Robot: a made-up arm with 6 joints.
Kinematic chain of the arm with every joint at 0, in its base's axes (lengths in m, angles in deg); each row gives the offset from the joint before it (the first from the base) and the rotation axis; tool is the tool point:
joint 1: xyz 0 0 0.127 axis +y
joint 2: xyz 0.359 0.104 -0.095 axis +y
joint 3: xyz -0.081 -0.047 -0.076 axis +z
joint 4: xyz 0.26 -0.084 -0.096 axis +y
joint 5: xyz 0 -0.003 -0.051 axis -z
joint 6: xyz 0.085 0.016 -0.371 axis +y
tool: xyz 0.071 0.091 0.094
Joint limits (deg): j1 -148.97..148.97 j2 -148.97..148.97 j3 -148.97..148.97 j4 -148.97..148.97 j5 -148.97..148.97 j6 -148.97..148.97
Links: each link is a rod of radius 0.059 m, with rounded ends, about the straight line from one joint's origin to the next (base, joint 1, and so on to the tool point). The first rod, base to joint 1, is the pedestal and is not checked.
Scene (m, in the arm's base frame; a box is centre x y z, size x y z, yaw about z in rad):
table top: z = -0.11
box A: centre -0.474 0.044 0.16 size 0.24 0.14 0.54 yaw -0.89
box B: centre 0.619 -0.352 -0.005 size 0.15 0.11 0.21 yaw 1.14
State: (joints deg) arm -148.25 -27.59 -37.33 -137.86 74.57 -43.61
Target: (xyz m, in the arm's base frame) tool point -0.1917 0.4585 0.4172
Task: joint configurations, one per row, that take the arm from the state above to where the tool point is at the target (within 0.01 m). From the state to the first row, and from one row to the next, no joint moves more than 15 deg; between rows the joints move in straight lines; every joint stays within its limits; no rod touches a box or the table.
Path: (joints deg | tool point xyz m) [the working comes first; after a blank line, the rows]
Joints at the target: -113.11 -53.69 68.95 -128.97 51.13 -66.87
Straight joint move there: touches box A.

1: -140.21 -28.29 -23.71 -128.60 89.45 -47.36 | -0.4848 -0.2540 0.3795
2: -132.17 -28.99 -10.09 -119.33 104.33 -51.12 | -0.5357 -0.1934 0.5213
3: -124.14 -29.70 3.53 -110.07 119.21 -54.87 | -0.5323 -0.0922 0.6790
4: -116.10 -30.40 17.16 -100.80 134.09 -58.62 | -0.4600 0.0387 0.8273
5: -108.06 -31.10 30.78 -91.54 148.97 -62.38 | -0.3191 0.1823 0.9379
6: -108.78 -34.33 36.23 -96.89 134.99 -63.02 | -0.3656 0.2422 0.8557
7: -109.50 -37.56 41.68 -102.23 121.02 -63.66 | -0.3869 0.2983 0.7658
8: -110.22 -40.78 47.14 -107.58 107.04 -64.30 | -0.3830 0.3479 0.6752
9: -110.95 -44.01 52.59 -112.93 93.06 -64.94 | -0.3568 0.3890 0.5906
10: -111.67 -47.24 58.04 -118.28 79.09 -65.59 | -0.3124 0.4209 0.5174
11: -112.39 -50.46 63.50 -123.62 65.11 -66.23 | -0.2554 0.4438 0.4592
12: -113.11 -53.69 68.95 -128.97 51.13 -66.87 | -0.1917 0.4585 0.4172

